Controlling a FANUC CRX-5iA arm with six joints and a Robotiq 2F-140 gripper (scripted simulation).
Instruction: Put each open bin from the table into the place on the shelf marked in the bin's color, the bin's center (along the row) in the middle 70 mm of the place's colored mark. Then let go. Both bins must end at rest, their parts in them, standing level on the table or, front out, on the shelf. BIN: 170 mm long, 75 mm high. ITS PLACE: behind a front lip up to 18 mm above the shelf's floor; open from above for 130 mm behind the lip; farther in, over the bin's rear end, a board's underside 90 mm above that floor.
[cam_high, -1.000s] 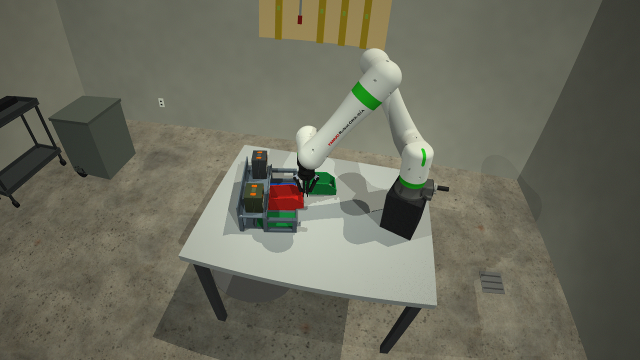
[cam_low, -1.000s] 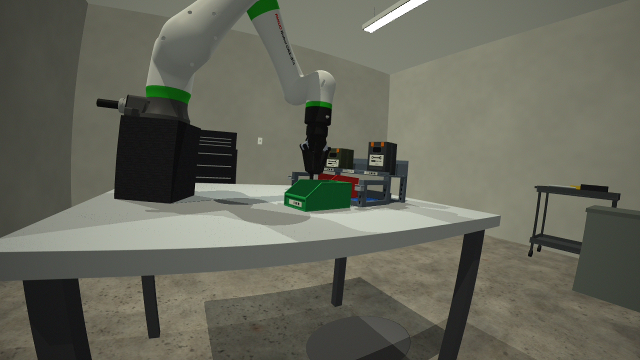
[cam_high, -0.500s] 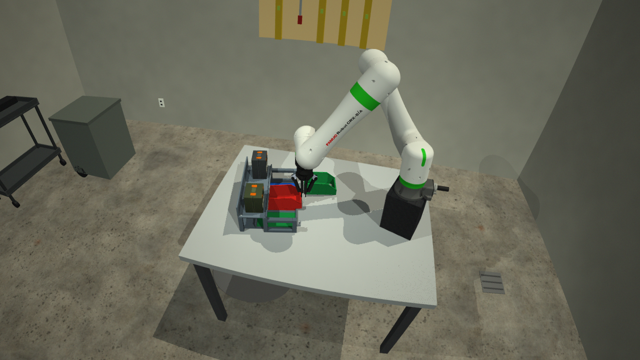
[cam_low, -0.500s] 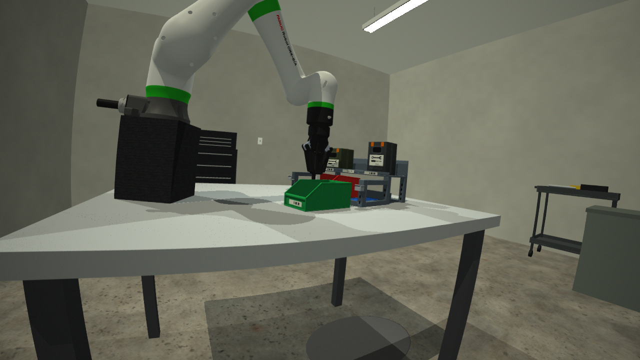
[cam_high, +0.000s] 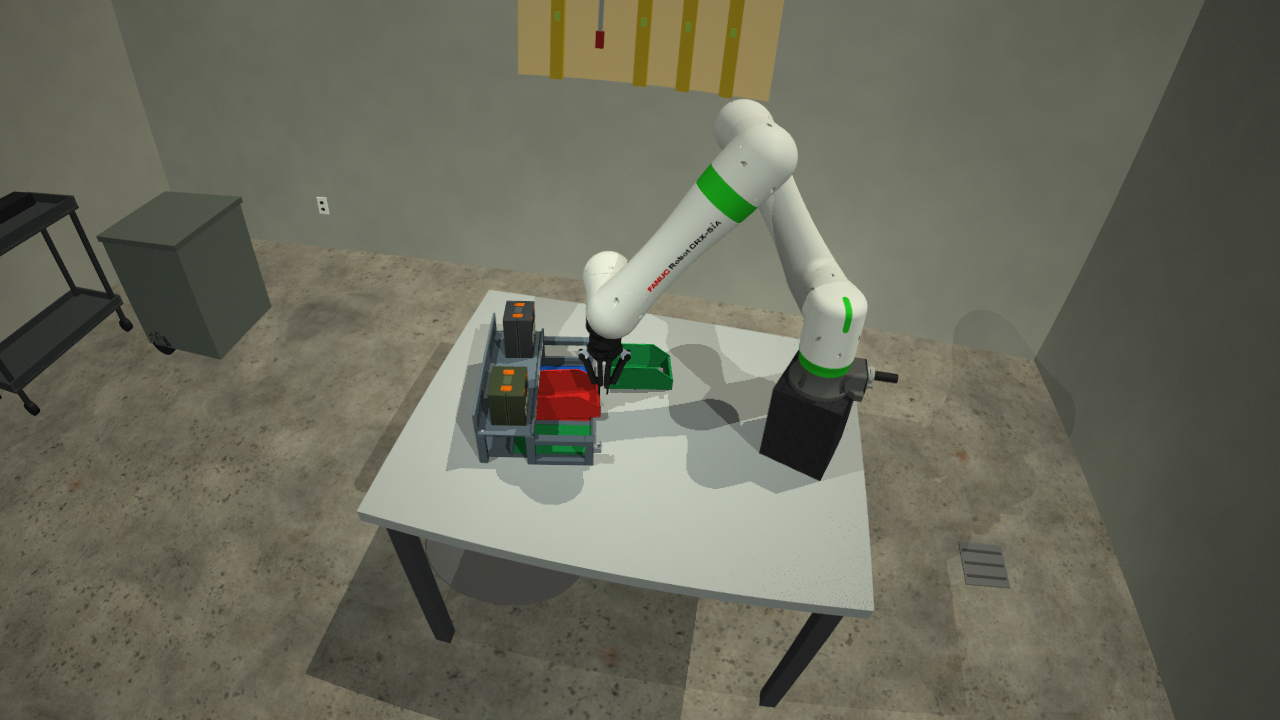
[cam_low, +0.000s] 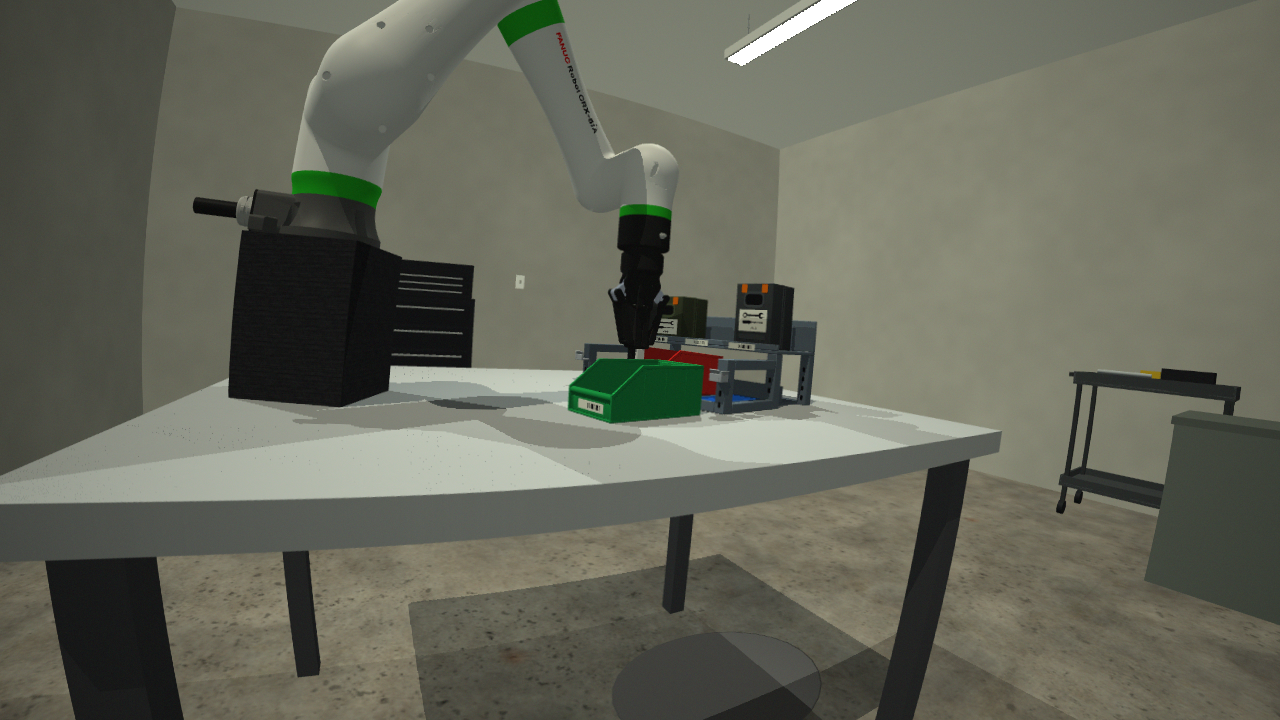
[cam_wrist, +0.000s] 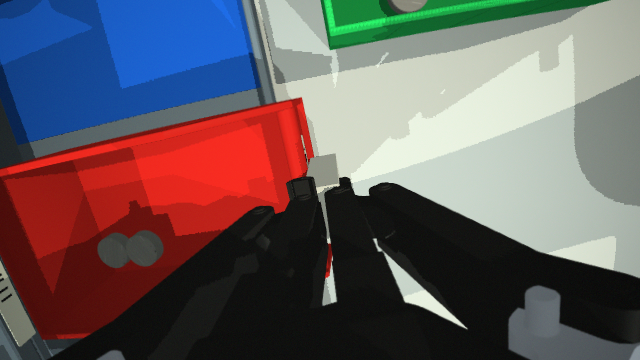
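Now: hand 9 cm short of the red bin, 2 cm to the right of it and 1 cm above it. Round my hand: green bin: 6 cm behind, 15 cm to the right, 2 cm below.
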